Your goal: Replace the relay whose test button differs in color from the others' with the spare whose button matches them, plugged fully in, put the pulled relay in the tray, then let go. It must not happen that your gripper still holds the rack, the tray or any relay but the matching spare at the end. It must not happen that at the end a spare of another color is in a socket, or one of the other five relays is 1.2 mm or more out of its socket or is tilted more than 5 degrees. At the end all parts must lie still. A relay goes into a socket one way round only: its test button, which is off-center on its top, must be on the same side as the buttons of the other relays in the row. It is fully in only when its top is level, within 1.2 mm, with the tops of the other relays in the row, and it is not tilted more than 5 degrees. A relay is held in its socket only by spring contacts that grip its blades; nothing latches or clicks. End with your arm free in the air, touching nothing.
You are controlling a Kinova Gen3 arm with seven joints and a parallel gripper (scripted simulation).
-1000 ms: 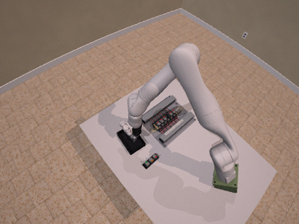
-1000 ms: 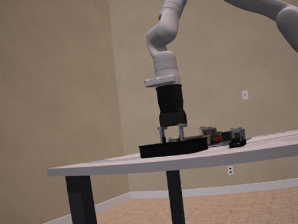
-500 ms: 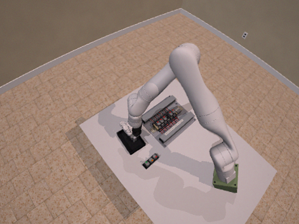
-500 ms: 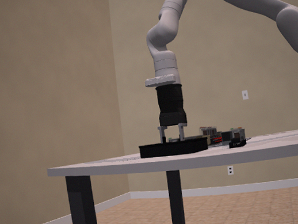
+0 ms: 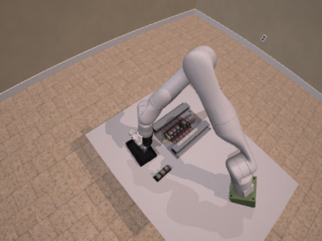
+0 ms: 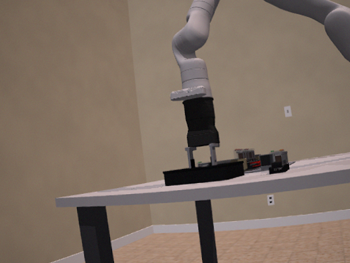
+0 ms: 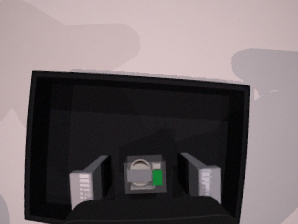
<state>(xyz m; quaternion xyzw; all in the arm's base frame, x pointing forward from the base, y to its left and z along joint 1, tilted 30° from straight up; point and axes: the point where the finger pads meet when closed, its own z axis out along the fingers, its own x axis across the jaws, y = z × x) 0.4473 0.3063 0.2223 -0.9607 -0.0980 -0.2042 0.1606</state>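
Right now my hand is 2 cm above the black tray, 1 cm to the right of it and 1 cm past it. From my hand the other things lie so: spare holder (18 cm behind, 4 cm to the right, 3 cm below); relay panel (28 cm to the right, 4 cm below, 3 cm ahead); red wiring (27 cm to the right, 2 cm below, 2 cm behind).
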